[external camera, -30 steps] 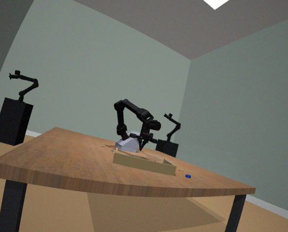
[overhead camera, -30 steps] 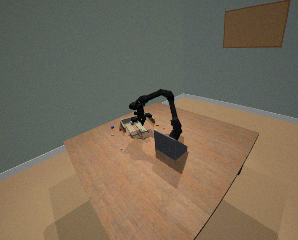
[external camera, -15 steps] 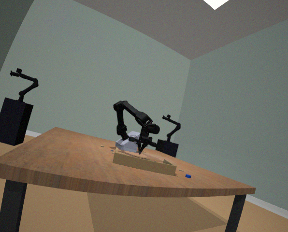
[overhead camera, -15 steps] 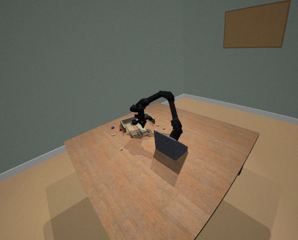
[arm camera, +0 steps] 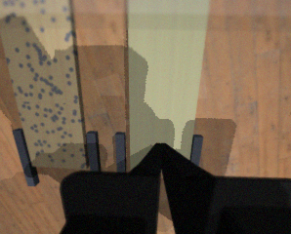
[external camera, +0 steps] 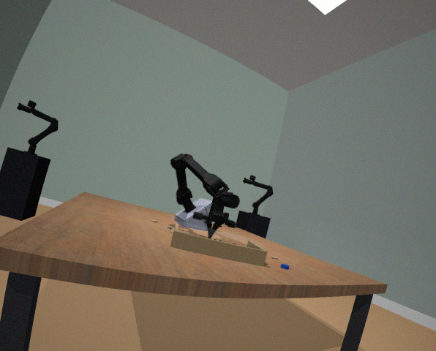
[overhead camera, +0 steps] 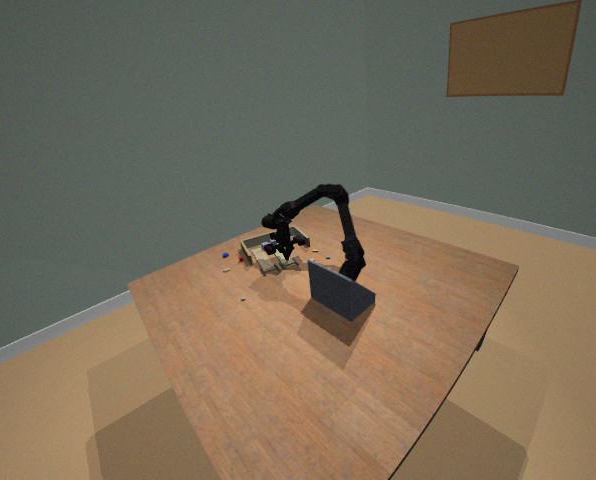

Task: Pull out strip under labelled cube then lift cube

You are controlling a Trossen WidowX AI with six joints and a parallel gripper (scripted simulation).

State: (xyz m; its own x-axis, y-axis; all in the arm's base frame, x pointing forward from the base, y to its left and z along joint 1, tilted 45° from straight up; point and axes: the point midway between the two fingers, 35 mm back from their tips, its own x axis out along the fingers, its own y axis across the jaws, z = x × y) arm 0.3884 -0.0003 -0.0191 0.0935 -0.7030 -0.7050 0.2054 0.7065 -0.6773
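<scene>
Right now my gripper tip is 90 mm to the left of the small tan block, 80 mm past it and 10 mm above it. From my gripper tip the other things lie so: red piece (180 mm ahead, 160 mm to the left); then small blue piece (290 mm ahead, 200 mm to the left).
</scene>
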